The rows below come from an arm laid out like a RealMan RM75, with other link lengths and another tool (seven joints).
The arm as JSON. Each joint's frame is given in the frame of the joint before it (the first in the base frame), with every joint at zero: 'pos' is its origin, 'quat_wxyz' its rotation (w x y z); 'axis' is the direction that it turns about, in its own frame. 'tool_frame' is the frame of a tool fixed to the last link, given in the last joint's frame.
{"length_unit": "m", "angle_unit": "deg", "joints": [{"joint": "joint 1", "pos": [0.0, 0.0, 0.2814], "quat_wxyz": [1.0, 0.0, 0.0, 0.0], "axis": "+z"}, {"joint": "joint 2", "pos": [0.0, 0.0, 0.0], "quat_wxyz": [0.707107, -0.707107, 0.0, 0.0], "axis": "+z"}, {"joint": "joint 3", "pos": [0.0, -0.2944, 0.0], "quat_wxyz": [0.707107, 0.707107, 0.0, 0.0], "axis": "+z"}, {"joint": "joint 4", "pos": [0.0, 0.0, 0.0], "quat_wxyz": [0.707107, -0.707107, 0.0, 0.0], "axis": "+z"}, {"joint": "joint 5", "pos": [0.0, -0.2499, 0.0], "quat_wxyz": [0.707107, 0.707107, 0.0, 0.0], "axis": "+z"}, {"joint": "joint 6", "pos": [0.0, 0.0, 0.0], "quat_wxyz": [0.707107, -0.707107, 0.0, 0.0], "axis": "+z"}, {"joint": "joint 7", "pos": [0.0, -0.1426, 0.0], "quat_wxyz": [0.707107, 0.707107, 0.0, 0.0], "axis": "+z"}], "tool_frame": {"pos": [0.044, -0.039, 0.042], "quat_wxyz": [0.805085, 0.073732, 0.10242, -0.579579]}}
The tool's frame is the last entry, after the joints.
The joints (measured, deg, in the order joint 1, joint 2, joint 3, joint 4, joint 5, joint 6, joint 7), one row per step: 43.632 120.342 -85.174 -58.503 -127.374 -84.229 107.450; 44.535 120.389 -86.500 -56.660 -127.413 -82.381 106.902; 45.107 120.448 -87.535 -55.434 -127.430 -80.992 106.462; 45.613 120.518 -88.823 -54.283 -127.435 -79.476 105.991; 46.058 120.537 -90.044 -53.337 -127.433 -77.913 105.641; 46.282 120.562 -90.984 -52.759 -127.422 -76.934 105.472; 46.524 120.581 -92.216 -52.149 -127.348 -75.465 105.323; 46.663 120.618 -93.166 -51.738 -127.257 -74.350 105.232; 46.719 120.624 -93.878 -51.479 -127.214 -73.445 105.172; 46.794 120.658 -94.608 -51.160 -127.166 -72.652 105.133; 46.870 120.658 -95.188 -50.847 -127.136 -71.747 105.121; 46.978 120.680 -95.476 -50.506 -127.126 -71.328 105.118; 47.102 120.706 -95.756 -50.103 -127.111 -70.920 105.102; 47.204 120.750 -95.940 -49.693 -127.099 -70.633 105.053; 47.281 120.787 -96.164 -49.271 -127.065 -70.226 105.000; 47.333 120.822 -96.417 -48.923 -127.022 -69.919 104.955
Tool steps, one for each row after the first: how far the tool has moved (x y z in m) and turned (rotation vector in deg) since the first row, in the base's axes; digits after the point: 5 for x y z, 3 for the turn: 0.00056 0.00255 -0.00707 0.053 -0.822 0.824; 0.00100 0.00417 -0.01221 0.129 -1.415 1.535; 0.00155 0.00546 -0.01778 0.201 -2.104 2.440; 0.00183 0.00737 -0.02226 0.507 -2.725 3.330; 0.00243 0.00787 -0.02551 0.603 -3.205 3.896; 0.00262 0.00913 -0.02940 0.976 -3.693 4.666; 0.00268 0.00980 -0.03250 1.254 -4.005 5.233; 0.00294 0.01056 -0.03450 1.566 -4.240 5.670; 0.00341 0.01072 -0.03683 1.726 -4.515 6.047; 0.00388 0.01177 -0.03845 2.117 -4.711 6.354; 0.00462 0.01201 -0.03961 2.210 -4.885 6.417; 0.00558 0.01216 -0.04084 2.273 -5.077 6.449; 0.00674 0.01202 -0.04200 2.257 -5.242 6.412; 0.00805 0.01204 -0.04321 2.328 -5.389 6.383; 0.00925 0.01172 -0.04441 2.313 -5.545 6.375
